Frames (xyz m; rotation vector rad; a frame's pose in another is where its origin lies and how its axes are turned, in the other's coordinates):
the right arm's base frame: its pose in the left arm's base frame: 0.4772 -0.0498 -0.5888 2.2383 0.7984 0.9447
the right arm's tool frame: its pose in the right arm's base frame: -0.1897 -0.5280 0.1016 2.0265 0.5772 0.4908
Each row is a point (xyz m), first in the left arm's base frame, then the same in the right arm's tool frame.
Working: the left arm's base frame: its pose in the right arm's tool frame: 0.5116 -1.0189 -0.0155 1.3559 0.7419 0.3879

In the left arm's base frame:
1: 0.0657 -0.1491 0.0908
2: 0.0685 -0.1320 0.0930
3: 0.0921 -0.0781 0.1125
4: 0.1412 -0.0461 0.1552
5: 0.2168 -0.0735 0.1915
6: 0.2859 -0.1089 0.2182
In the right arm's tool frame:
1: 0.5961 -1.0726 -0.1729
2: 0.6024 -1.0690 -0.1570
3: 0.6413 -1.0573 -0.1101
4: 0.7106 -1.0505 -0.0900
5: 0.7850 -1.0336 -0.1343
6: 0.8470 -1.0155 -0.1850

